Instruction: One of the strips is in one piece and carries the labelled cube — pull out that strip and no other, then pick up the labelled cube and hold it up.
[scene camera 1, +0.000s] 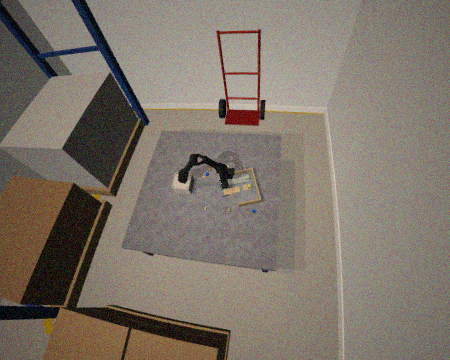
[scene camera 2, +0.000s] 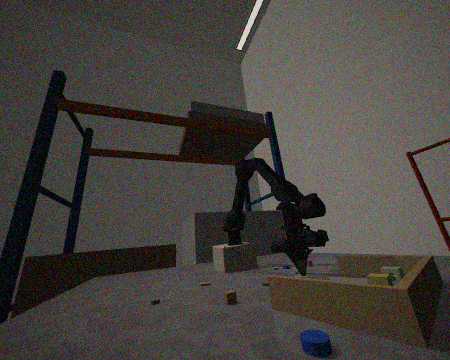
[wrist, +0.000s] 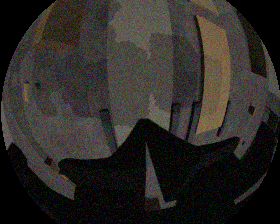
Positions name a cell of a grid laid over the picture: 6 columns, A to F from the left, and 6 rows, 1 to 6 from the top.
Note:
In view: my gripper (scene camera 2: E5) and a tan strip (wrist: E2).
My gripper also shows in the wrist view (wrist: D4).

